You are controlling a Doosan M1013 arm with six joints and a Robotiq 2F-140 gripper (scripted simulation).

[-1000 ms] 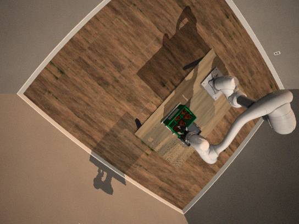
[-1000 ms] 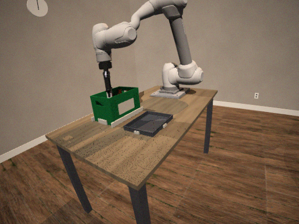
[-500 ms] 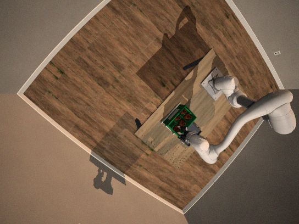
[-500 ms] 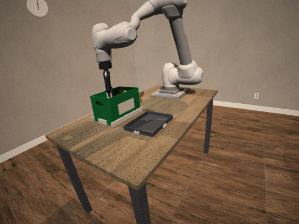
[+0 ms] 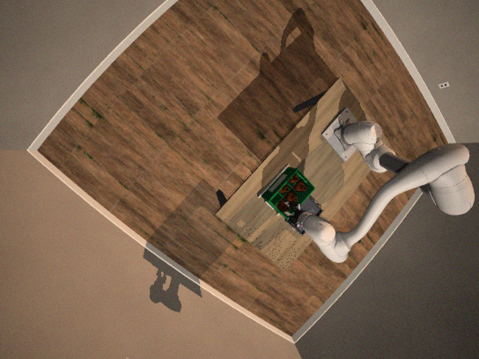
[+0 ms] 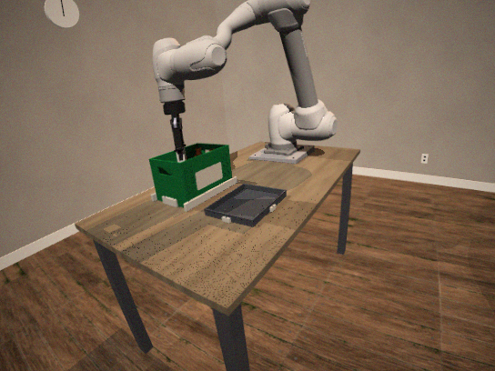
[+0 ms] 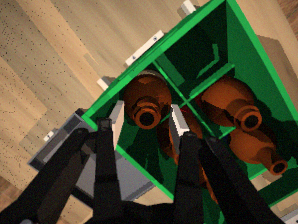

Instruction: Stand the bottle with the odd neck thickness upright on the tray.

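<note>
My hand is 8 cm past the green crate, 5 cm to the left of it and 9 cm above it. Round my hand: dark grey tray: 9 cm behind, 22 cm to the left, 16 cm below.
</note>
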